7 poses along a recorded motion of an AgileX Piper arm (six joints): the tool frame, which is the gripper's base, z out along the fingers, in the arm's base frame.
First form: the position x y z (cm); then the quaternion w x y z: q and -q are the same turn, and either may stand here.
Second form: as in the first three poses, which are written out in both.
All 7 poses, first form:
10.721 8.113 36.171 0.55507 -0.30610 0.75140 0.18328
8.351 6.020 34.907 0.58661 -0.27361 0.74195 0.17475
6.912 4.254 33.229 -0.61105 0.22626 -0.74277 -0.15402
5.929 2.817 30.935 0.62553 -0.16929 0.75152 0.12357
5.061 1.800 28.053 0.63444 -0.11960 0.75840 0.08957
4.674 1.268 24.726 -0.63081 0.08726 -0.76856 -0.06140
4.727 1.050 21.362 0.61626 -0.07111 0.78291 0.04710
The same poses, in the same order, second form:
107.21 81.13 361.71 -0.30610 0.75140 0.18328 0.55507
83.51 60.20 349.07 -0.27361 0.74195 0.17475 0.58661
69.12 42.54 332.29 -0.22626 0.74277 0.15402 0.61105
59.29 28.17 309.35 -0.16929 0.75152 0.12357 0.62553
50.61 18.00 280.53 -0.11960 0.75840 0.08957 0.63444
46.74 12.68 247.26 -0.08726 0.76856 0.06140 0.63081
47.27 10.50 213.62 -0.07111 0.78291 0.04710 0.61626

